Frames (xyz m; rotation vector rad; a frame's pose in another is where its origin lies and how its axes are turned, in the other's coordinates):
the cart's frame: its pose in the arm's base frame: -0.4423 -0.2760 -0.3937 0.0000 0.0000 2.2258
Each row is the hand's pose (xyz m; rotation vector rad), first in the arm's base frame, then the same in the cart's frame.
Working: the arm's base frame: its pose in the cart's frame: -0.0506 -0.5189 0.3937 0.0000 0.0000 -2.2258

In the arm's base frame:
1: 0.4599 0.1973 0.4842 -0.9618 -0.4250 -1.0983
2: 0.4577 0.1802 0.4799 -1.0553 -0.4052 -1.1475
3: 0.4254 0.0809 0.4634 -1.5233 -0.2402 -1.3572
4: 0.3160 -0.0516 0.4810 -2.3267 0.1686 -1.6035
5: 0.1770 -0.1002 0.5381 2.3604 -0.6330 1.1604
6: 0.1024 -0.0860 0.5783 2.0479 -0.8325 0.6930
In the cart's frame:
1: -0.1742 -1.0038 0.8779 1.0642 -0.8906 2.5335
2: -0.1865 -0.9916 0.8736 1.0648 -0.9846 2.4317
3: -0.2455 -0.9055 0.8571 0.9936 -1.4087 1.9157
4: -0.2840 -0.7381 0.8747 0.7627 -1.8792 0.9621
5: -0.2378 -0.5982 0.9318 0.4204 -2.1186 -0.0220
6: -0.1811 -0.5477 0.9720 0.1569 -2.1825 -0.5967

